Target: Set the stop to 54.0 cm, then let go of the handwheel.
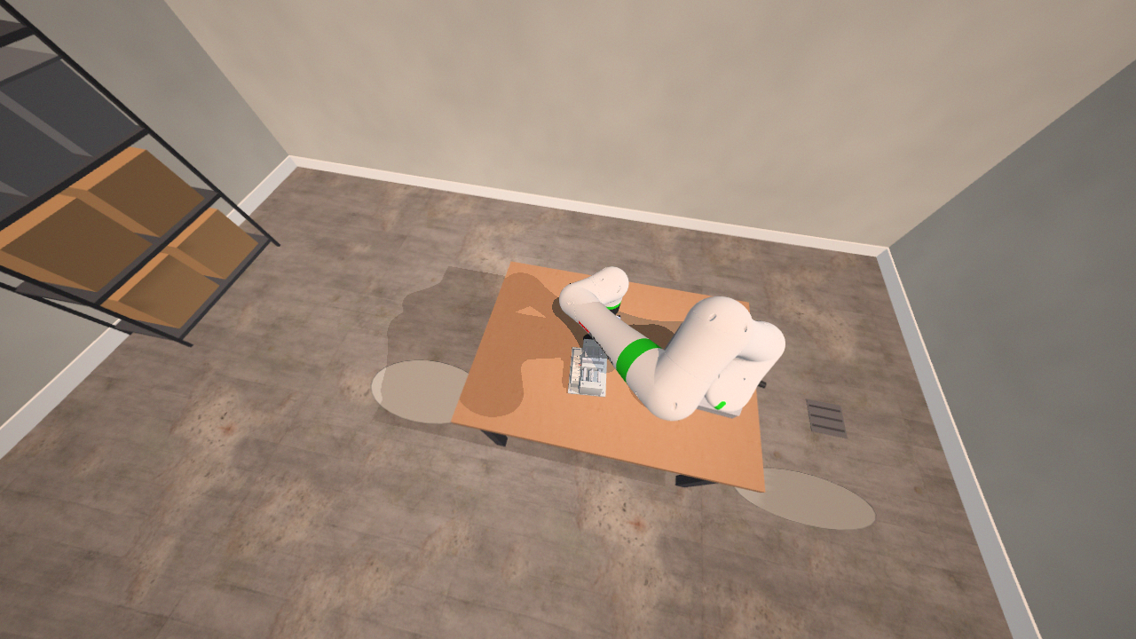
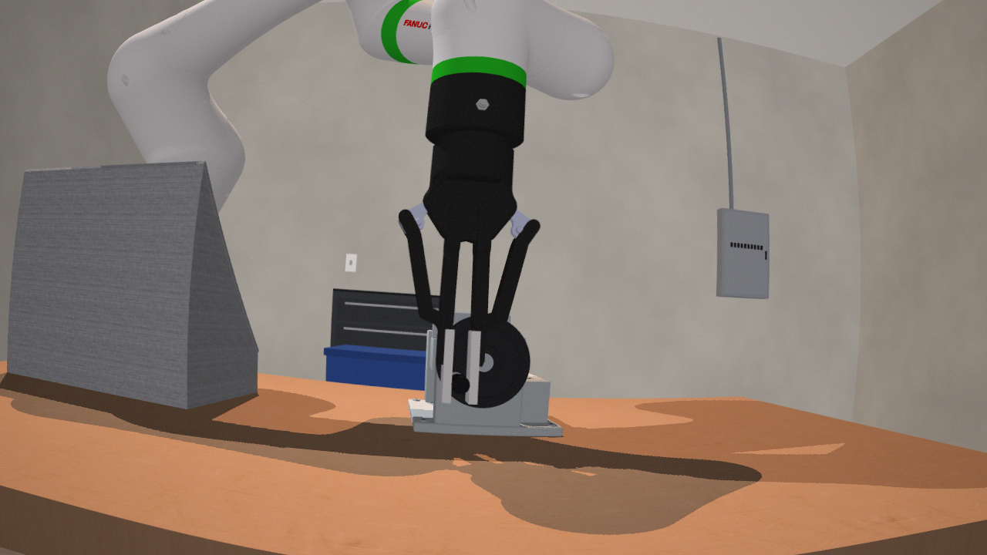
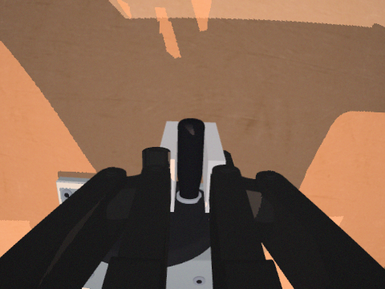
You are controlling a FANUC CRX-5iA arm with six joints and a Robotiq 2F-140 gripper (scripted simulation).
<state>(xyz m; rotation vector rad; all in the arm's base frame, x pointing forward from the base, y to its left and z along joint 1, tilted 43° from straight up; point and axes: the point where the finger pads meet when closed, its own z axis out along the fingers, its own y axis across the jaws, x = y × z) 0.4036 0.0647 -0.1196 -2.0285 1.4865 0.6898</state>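
The black handwheel lies 2 cm to the left of my hand and 1 cm below it. The rest, counted from my hand: sliding stop block 15 cm to the left, 2 cm above; then black crank knob 2 cm below.
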